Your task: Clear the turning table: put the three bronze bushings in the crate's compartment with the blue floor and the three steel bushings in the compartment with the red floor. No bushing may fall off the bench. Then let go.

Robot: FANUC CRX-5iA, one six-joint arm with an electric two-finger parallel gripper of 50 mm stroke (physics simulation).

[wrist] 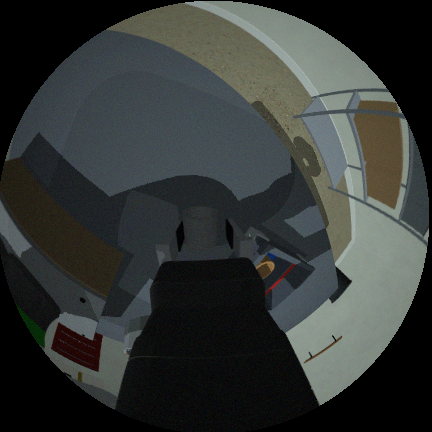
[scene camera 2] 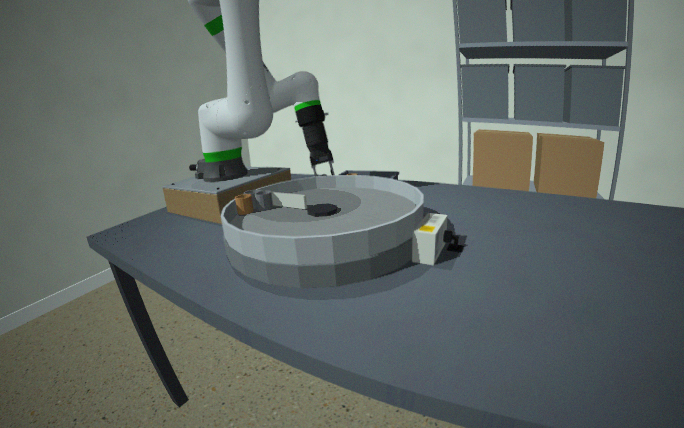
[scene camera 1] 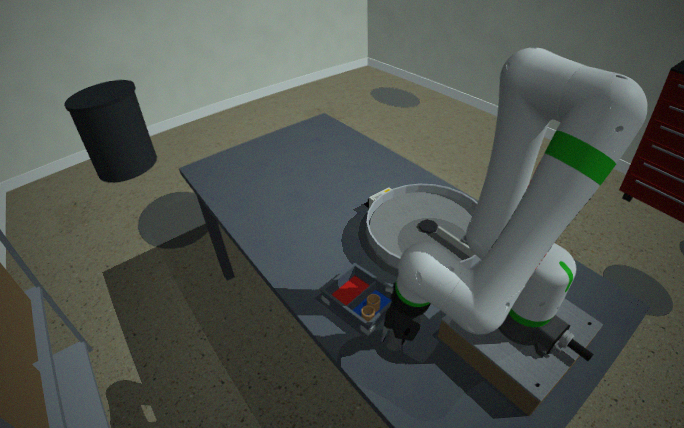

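Pixels of known places: gripper, between the fingertips: (wrist: 204, 228) (scene camera 1: 393, 339); arm's base, origin of its link: (scene camera 2: 225, 176) (scene camera 1: 522, 321).
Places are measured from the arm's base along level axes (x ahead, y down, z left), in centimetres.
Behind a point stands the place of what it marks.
Observation:
The crate (scene camera 1: 327, 293) @(x 43.4, y 3.9, z 32.7 cm) (scene camera 2: 370, 173) @(x 36.4, y 4.5, z 31.1 cm) (wrist: 300, 278) @(x 45.5, y 4.6, z 29.7 cm) stands near the bench's front edge. Two bronze bushings (scene camera 1: 373, 301) @(x 35.0, y 7.6, z 22.2 cm) (scene camera 1: 367, 312) @(x 32.9, y 7.4, z 26.2 cm) stand upright on its blue floor (scene camera 1: 383, 302) @(x 33.2, y 8.2, z 19.8 cm); one also shows in the wrist view (wrist: 265, 268) @(x 33.1, y 5.4, z 27.3 cm). The red floor (scene camera 1: 350, 290) @(x 43.0, y 8.2, z 24.6 cm) is bare. My gripper (scene camera 1: 400, 336) @(x 21.3, y 7.2, z 26.7 cm) (scene camera 2: 323, 171) @(x 21.3, y 7.2, z 26.7 cm) (wrist: 204, 228) @(x 21.3, y 7.2, z 26.7 cm) is open, low over the bench just right of the crate. A steel bushing (wrist: 200, 224) @(x 19.6, y 5.0, z 27.6 cm) stands on the bench between its open fingers. On the turning table (scene camera 1: 383, 199) @(x 65.5, y 2.6, z -8.2 cm) (scene camera 2: 319, 250) @(x 56.5, y 2.5, z -28.2 cm), a bronze bushing (scene camera 2: 243, 204) @(x 29.0, y 1.1, z -18.3 cm) and a steel bushing (scene camera 2: 263, 199) @(x 31.9, y 0.9, z -14.5 cm) rest against the white guide bar (scene camera 2: 288, 199) @(x 36.4, y 1.5, z -11.1 cm).
The table has a raised rim, a black hub (scene camera 1: 428, 226) @(x 44.7, y 2.7, z -10.2 cm) (scene camera 2: 322, 209) @(x 45.7, y 2.7, z -11.4 cm) and a white control box (scene camera 1: 379, 195) @(x 68.9, y 3.1, z -9.1 cm) (scene camera 2: 429, 238) @(x 69.5, y 3.9, z -15.3 cm) at its side. My base stands on a wooden plinth (scene camera 1: 489, 369) @(x -2.2, y 4.1, z 15.5 cm) (scene camera 2: 192, 199) @(x 2.6, y 2.9, z -15.8 cm). A shelf rack (scene camera 2: 459, 106) stands behind the bench. The bench edge is close to the crate.

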